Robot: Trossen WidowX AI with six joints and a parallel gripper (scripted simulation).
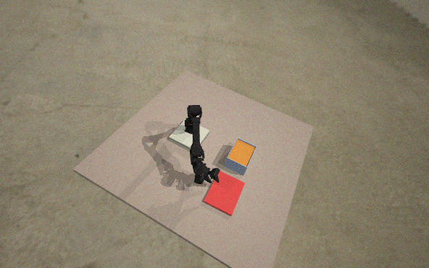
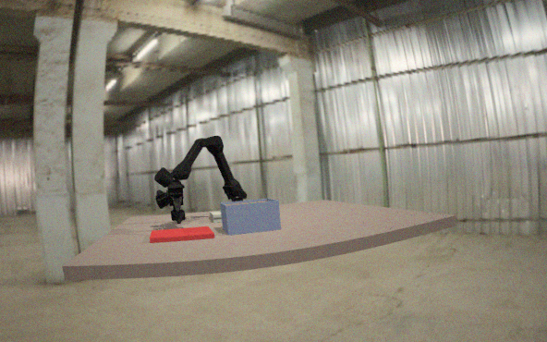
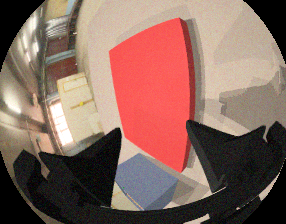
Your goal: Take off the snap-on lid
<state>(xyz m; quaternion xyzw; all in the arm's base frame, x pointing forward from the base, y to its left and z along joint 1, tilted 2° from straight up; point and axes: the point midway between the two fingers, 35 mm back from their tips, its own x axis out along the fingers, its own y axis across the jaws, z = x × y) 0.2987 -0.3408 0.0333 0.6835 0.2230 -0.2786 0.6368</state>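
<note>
The red lid is 80 mm ahead of my gripper tip, 10 mm to the right of it and 50 mm below it. The rest, counted from my gripper tip: blue storage box (90 mm ahead, 270 mm to the left, 10 mm below).
</note>
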